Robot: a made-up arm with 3 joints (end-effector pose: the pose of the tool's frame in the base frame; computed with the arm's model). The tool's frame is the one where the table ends. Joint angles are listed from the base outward.
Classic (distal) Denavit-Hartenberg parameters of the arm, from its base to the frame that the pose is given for. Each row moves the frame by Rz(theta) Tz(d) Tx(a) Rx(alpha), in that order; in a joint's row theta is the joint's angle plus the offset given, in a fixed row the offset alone. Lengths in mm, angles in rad.
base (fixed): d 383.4; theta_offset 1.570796; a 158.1; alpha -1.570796
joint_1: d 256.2; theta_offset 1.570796; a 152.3; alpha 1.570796
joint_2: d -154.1; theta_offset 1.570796; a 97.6; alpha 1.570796
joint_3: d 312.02; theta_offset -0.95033; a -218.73; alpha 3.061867
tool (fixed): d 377.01; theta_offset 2.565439; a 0; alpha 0
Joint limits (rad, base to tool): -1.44..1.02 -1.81..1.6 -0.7..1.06
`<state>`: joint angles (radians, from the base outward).
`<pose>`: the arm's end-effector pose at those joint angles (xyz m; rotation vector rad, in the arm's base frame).
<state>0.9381 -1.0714 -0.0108</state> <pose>-0.2872 0.1017 0.3321 -0.9961 -0.7578 0.8256</pose>
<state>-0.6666 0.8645 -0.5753</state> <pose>-0.2451 0.2491 0.3697 1.0260 0.5578 1.1586</pose>
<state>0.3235 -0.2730 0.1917</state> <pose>-0.1946 0.1121 0.3262 -0.2838 -0.1899 0.2237</pose>
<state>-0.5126 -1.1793 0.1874</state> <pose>-0.2842 0.1625 0.3252 0.4006 -1.1485 -0.0922</pose>
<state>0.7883 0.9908 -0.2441</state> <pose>-0.1970 0.0955 0.2672 -0.3445 1.1503 0.1099</pose>
